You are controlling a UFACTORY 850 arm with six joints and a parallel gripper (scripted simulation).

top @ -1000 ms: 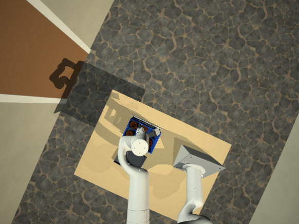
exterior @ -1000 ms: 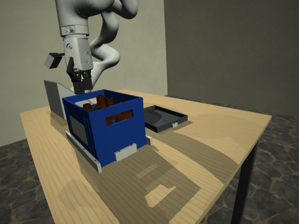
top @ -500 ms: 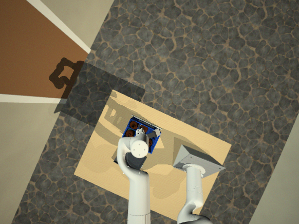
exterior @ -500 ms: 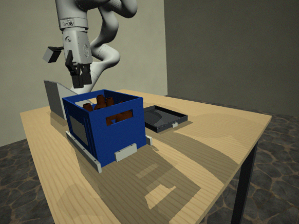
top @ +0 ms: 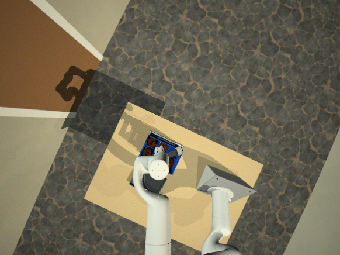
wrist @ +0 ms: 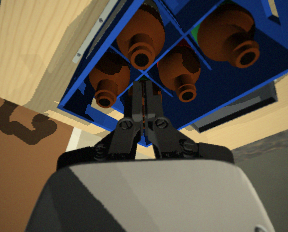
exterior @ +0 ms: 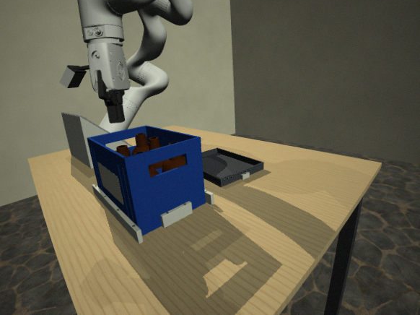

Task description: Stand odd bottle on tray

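Right now the blue crate is 1 cm ahead of my hand, 5 cm to the left of it and 16 cm below it. Also, from my hand: brown bottle: 7 cm behind, 11 cm to the left, 16 cm below; dark tray: 4 cm ahead, 33 cm to the left, 23 cm below.
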